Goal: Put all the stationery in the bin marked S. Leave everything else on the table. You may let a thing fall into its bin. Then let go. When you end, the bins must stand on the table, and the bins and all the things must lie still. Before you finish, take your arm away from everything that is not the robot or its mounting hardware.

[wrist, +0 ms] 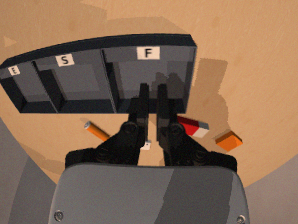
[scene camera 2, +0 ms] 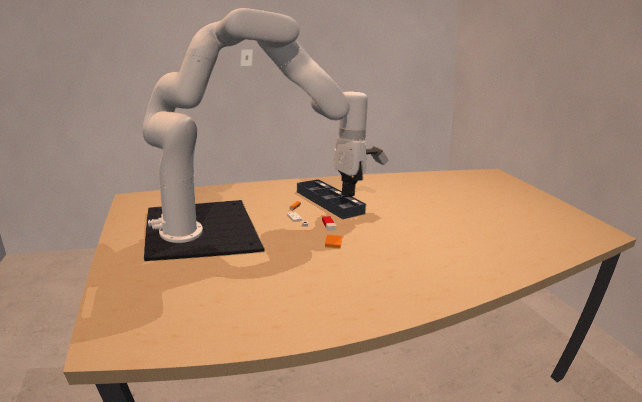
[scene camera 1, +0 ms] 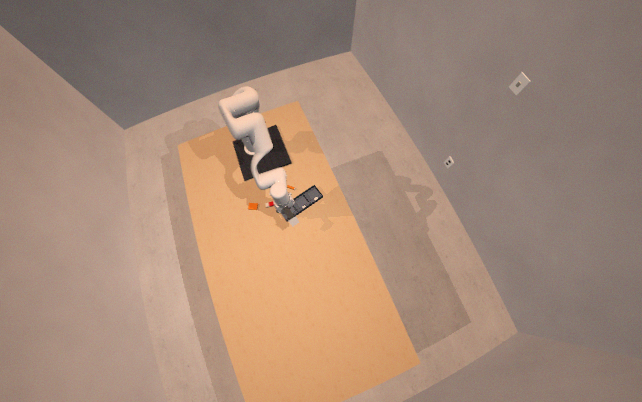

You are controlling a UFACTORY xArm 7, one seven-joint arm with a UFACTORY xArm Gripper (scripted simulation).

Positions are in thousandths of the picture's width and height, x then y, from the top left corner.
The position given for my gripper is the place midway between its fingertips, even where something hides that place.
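Note:
A dark three-compartment bin tray (scene camera 2: 512,491) is visible; the wrist view shows the dark three-compartment bin tray (wrist: 428,270) too. Scene camera 2 shows my gripper (scene camera 2: 543,486), and the wrist view likewise shows my gripper (wrist: 515,431).

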